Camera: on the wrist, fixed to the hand. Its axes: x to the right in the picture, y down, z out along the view.
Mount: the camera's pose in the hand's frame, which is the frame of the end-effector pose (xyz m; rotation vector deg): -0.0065 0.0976 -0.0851 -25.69 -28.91 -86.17
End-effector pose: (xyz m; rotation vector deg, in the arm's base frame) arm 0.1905 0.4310 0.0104 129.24 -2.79 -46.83
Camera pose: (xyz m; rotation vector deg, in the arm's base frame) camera 0.2530 0.4139 0.1227 74.13 88.81 -105.30
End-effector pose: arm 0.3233 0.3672 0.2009 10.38 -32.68 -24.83
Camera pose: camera 0.3996 0.4614 0.1549 1.85 -42.18 -119.74
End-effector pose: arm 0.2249 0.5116 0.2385 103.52 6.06 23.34
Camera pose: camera 0.1772 0.5610 0.3485 53.59 49.06 -57.42
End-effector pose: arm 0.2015 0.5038 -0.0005 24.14 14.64 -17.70
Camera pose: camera 0.2139 0.6271 -0.0385 -22.25 5.25 -101.05
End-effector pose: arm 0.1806 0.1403 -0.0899 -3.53 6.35 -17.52
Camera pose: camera 0.1934 0.2314 -0.1812 -38.78 -23.40 -100.15
